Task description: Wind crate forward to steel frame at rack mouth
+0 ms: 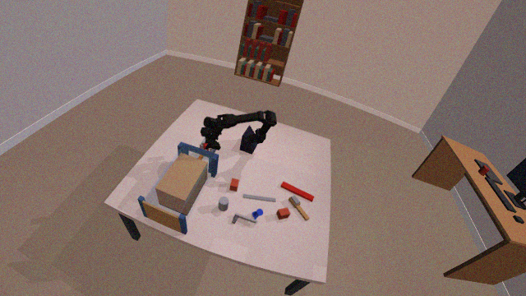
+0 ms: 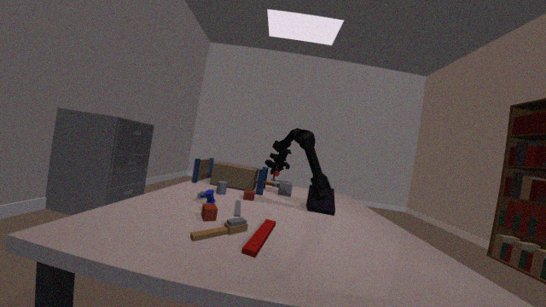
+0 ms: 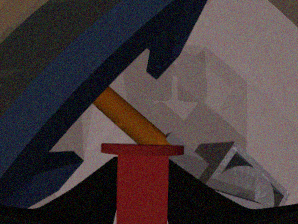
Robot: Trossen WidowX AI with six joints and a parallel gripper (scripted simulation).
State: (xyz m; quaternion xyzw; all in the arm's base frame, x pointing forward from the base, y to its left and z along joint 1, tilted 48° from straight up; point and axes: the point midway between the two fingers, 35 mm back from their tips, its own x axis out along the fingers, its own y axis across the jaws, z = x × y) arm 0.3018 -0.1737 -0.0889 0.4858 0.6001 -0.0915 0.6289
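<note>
Now: the winch handle 5 cm behind my gripper tip, 1 cm to the right of it and 3 cm below it. Also, from my gripper tip: blue frame (6 cm ahead, 2 cm to the right, 3 cm below); then red knob (1 cm behind, 1 cm to the left); then grey winch (11 cm behind, 4 cm to the right, 10 cm below).
</note>
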